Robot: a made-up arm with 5 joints.
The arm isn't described. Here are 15 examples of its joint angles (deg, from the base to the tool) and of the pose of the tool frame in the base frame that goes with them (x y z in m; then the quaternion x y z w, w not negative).
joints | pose
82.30 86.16 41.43 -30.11 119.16 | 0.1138 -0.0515 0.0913 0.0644 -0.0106 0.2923 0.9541
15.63 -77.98 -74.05 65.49 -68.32 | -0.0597 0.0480 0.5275 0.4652 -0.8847 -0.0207 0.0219
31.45 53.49 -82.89 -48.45 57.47 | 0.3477 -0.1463 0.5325 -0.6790 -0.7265 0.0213 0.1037
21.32 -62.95 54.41 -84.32 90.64 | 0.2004 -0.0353 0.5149 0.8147 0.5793 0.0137 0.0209
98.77 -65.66 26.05 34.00 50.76 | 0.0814 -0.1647 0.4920 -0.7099 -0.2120 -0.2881 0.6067
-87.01 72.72 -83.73 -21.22 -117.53 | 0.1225 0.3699 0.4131 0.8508 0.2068 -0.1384 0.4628
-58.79 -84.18 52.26 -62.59 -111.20 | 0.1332 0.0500 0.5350 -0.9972 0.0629 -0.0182 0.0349
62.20 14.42 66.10 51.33 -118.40 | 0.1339 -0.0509 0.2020 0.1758 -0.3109 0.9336 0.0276
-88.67 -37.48 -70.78 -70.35 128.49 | 0.0999 -0.1438 0.5544 -0.2273 -0.6786 -0.6673 0.2064
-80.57 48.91 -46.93 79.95 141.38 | 0.1514 0.2905 0.2744 0.0341 0.0615 -0.9398 0.3343
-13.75 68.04 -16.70 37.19 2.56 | 0.3417 0.0598 0.1318 0.0016 -0.0127 0.1177 0.9930
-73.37 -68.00 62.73 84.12 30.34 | 0.1379 0.1164 0.3070 0.0378 -0.0895 0.7675 0.6336
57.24 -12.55 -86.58 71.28 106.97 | 0.1636 -0.0877 0.6123 -0.8453 -0.1383 0.2056 0.4735
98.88 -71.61 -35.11 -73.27 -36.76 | 0.1356 0.1843 0.5135 0.3500 0.6145 -0.6610 0.2509
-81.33 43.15 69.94 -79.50 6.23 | 0.1277 0.1611 0.1919 0.2971 -0.3676 0.5941 0.6509
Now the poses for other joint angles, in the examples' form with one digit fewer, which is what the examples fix.
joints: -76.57 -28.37 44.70 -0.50 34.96
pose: 0.162 0.245 0.362 0.228 -0.558 0.648 0.465
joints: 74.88 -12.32 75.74 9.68 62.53
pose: 0.145 -0.139 0.209 -0.136 -0.057 -0.130 0.981
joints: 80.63 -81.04 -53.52 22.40 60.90
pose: 0.076 0.190 0.551 0.918 0.346 -0.038 0.188
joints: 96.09 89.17 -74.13 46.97 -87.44
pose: 0.072 -0.330 0.181 0.012 0.242 0.969 0.053
